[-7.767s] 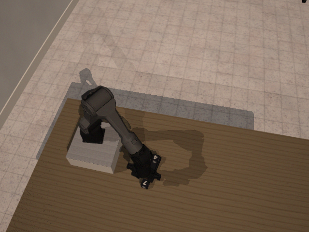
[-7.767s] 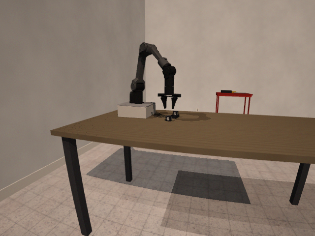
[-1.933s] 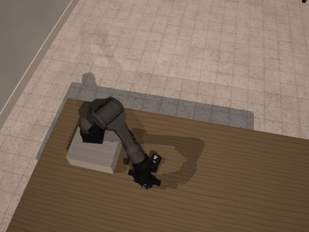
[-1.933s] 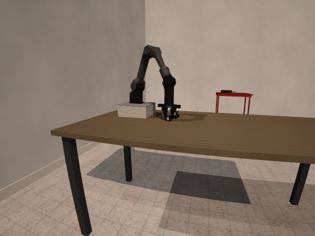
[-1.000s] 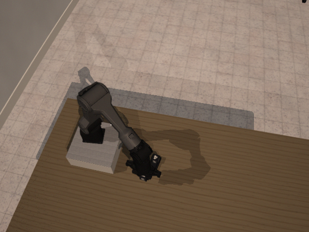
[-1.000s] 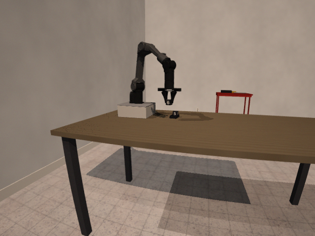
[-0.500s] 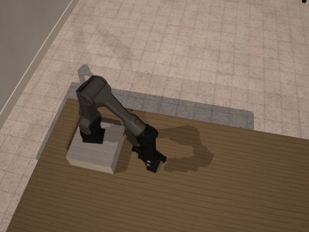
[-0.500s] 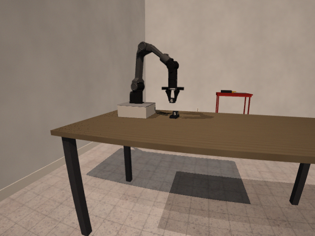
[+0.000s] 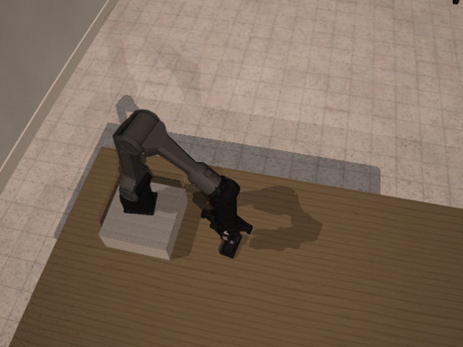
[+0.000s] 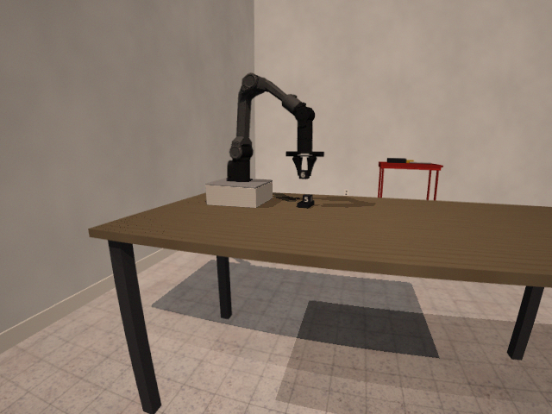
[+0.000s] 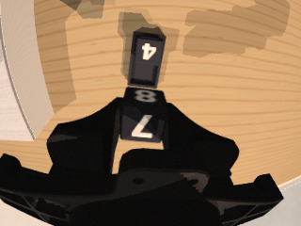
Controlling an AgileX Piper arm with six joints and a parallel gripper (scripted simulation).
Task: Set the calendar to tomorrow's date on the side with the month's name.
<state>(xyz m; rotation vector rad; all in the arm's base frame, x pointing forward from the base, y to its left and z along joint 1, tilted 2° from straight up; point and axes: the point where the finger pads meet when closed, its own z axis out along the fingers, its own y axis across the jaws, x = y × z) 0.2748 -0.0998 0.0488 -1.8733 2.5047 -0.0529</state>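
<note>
Now: hand 1 cm short of the tray, 2 cm to the right of it and 12 cm above it. The rest, counted from my hand: black number cube right at my hand.
</note>
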